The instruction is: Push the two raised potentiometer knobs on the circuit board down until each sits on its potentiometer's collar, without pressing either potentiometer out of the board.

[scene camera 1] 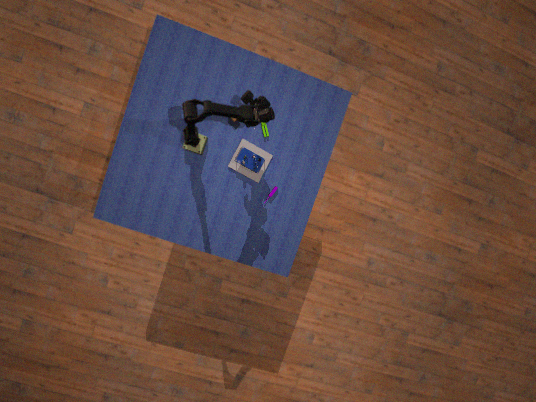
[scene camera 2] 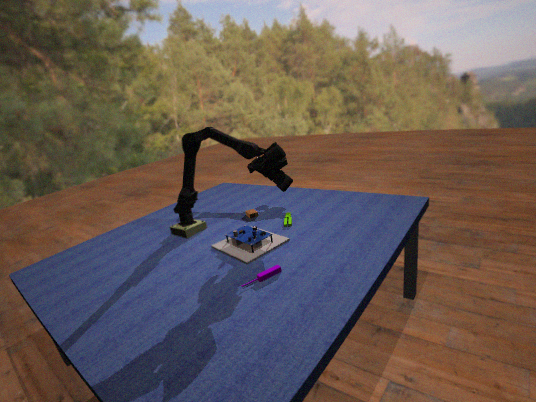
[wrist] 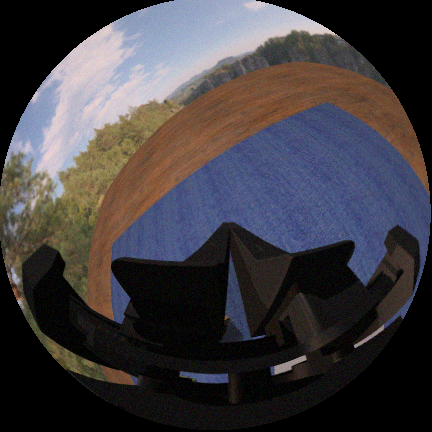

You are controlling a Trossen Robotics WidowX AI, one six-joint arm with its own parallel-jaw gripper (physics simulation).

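Places are measured from the arm's base along level axes (x right, y ahead, z up), in centimetres.
Pixels of known places: gripper, fingertip midpoint: (wrist: 227,227); arm's base, origin of the base link: (scene camera 1: 193,140) (scene camera 2: 187,223).
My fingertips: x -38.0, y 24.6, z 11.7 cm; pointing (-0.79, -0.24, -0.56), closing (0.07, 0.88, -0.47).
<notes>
Ahead of a thing's pixels: the offset from my fingertips to its top centre. "*": to the spot under its first point. Level surfaces: height alone.
The blue circuit board {dx +30.8, dy +11.0, dz -8.4 cm} (scene camera 1: 251,159) (scene camera 2: 248,234) stands on short dark legs above a light grey base plate {* dx +37.7, dy +21.5, dz -14.3 cm} (scene camera 1: 259,178) (scene camera 2: 246,258). Small dark and grey parts stand up from the board; which of them are the two potentiometer knobs, and how far each is raised, is too small to tell. My gripper (scene camera 1: 272,116) (scene camera 2: 287,186) (wrist: 227,227) is shut and empty, with its fingertips together. It hangs high above the table, beyond the board in the first scene view and apart from it. In the wrist view the board itself does not show; parts of the pale plate show behind the gripper body.
A green tool {dx +7.7, dy +8.0, dz -13.9 cm} (scene camera 1: 265,130) (scene camera 2: 287,220) lies between gripper and plate in the first scene view. A purple screwdriver {dx +43.4, dy +33.0, dz -13.3 cm} (scene camera 1: 272,192) (scene camera 2: 269,273) lies on the plate's other side. An orange-brown block {dx +11.9, dy -11.5, dz -13.1 cm} (scene camera 1: 234,119) (scene camera 2: 251,213) lies near the arm, partly under it from above. The table {dz -15.1 cm} (scene camera 1: 150,175) (scene camera 2: 165,280) is blue.
</notes>
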